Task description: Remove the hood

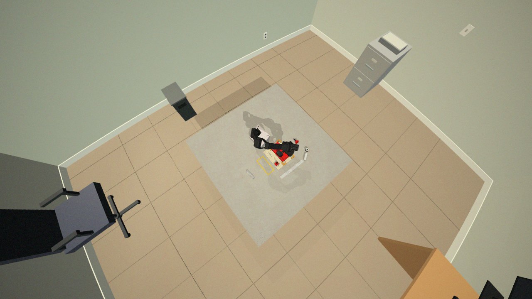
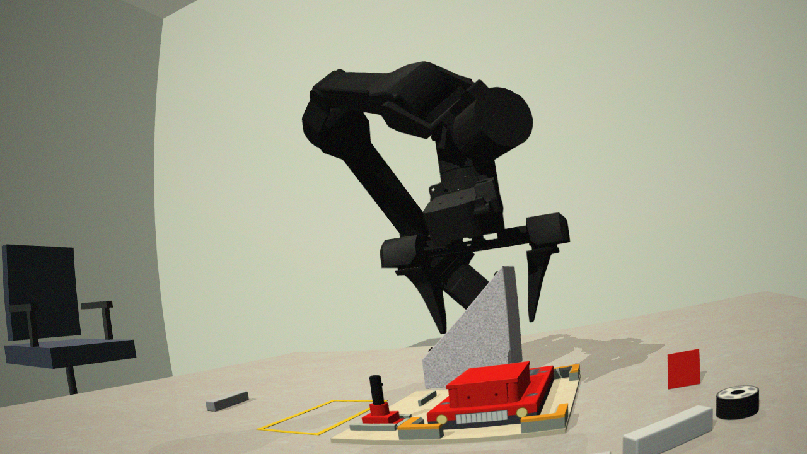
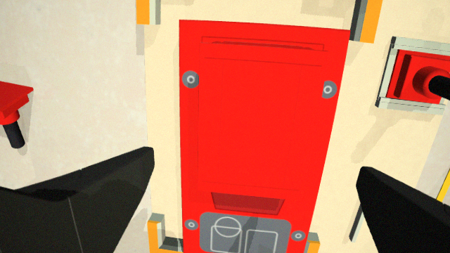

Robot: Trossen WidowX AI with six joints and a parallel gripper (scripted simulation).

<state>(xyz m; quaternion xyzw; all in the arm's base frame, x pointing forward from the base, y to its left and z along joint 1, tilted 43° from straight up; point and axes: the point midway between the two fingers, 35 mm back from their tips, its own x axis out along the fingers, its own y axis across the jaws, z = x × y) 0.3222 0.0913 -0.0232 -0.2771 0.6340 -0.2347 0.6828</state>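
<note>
My gripper tip is now 60 mm above the red hood. Round my gripper tip: grey engine block (70 mm below); black post (110 mm to the right, 60 mm below, 30 mm ahead); grey bar (180 mm to the left, 160 mm ahead, 90 mm below).
</note>
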